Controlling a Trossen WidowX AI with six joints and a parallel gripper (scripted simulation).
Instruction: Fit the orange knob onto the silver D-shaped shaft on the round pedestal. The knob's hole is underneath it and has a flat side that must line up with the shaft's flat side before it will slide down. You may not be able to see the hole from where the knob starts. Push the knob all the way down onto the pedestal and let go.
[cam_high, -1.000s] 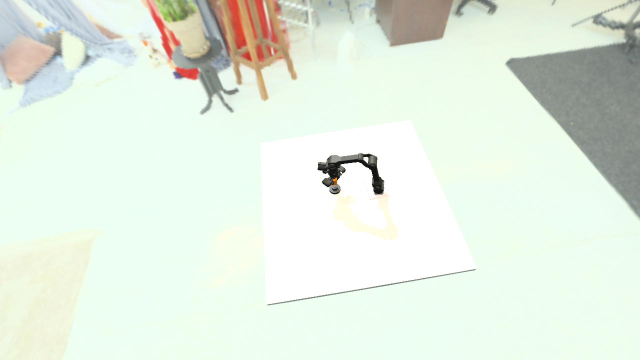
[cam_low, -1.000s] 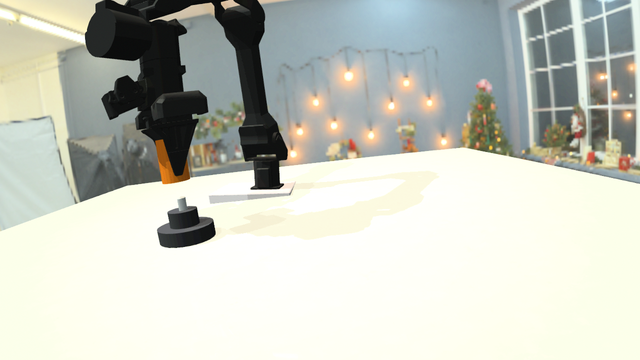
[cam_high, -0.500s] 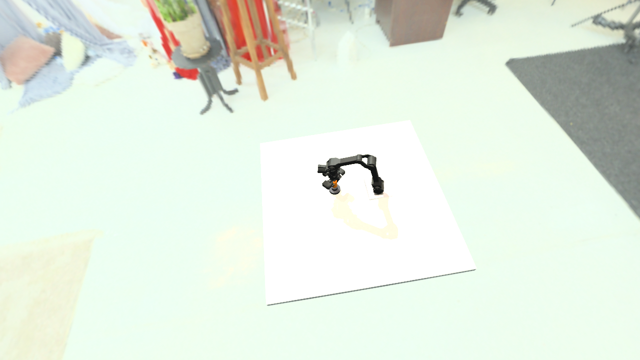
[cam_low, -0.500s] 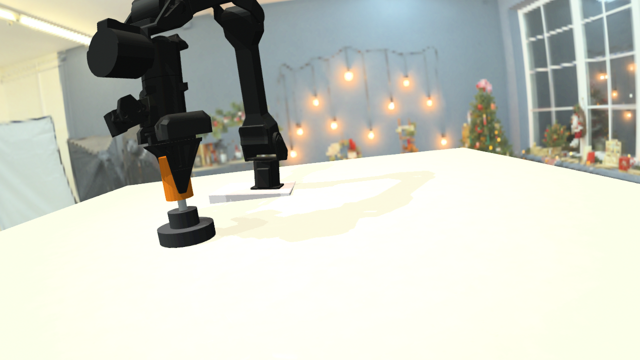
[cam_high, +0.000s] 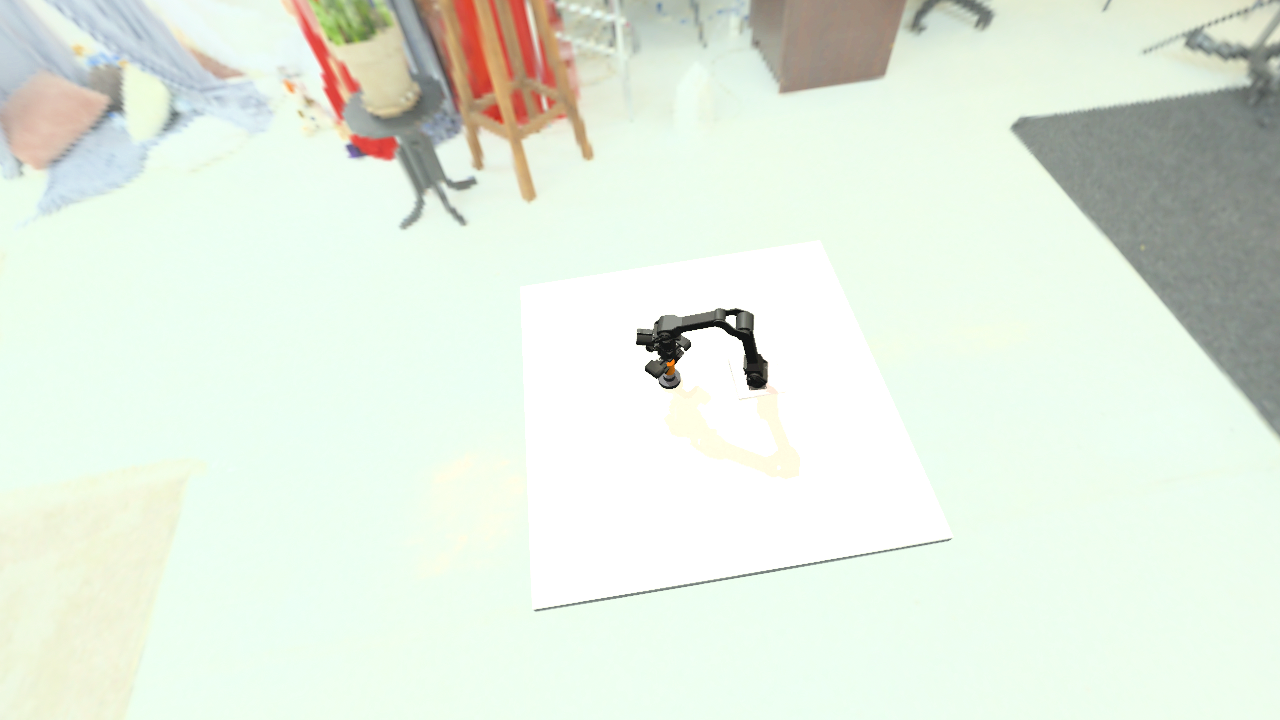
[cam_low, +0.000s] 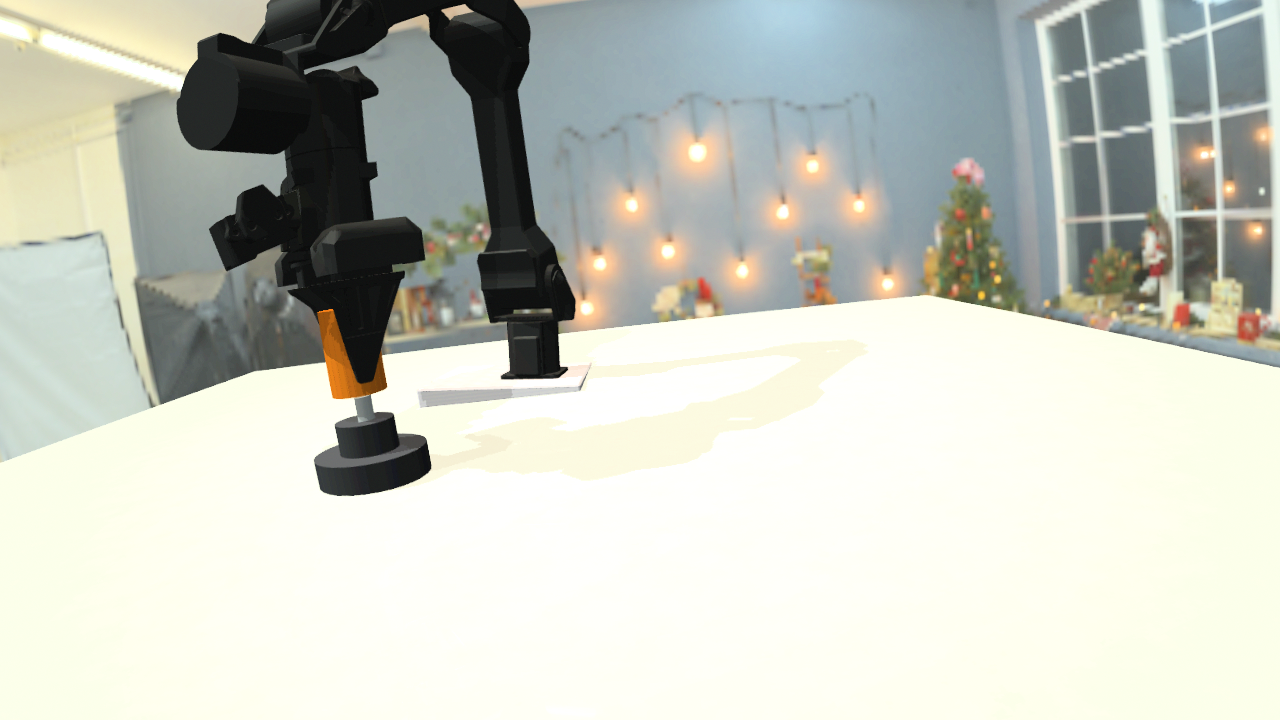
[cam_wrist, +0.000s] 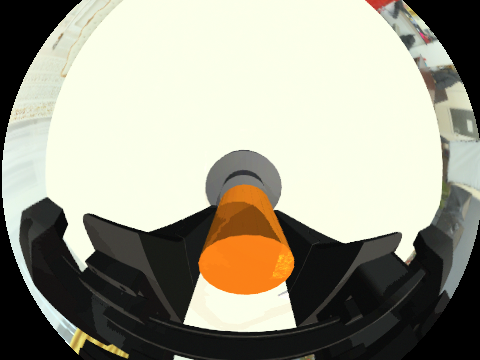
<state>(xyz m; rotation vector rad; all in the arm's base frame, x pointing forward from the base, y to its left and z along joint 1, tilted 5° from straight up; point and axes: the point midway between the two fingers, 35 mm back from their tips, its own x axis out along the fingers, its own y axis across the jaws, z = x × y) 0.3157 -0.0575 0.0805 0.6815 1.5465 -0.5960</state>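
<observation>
The pedestal lies 40 mm below my gripper tip. Also, from my gripper tip: orange knob (30 mm above).
</observation>
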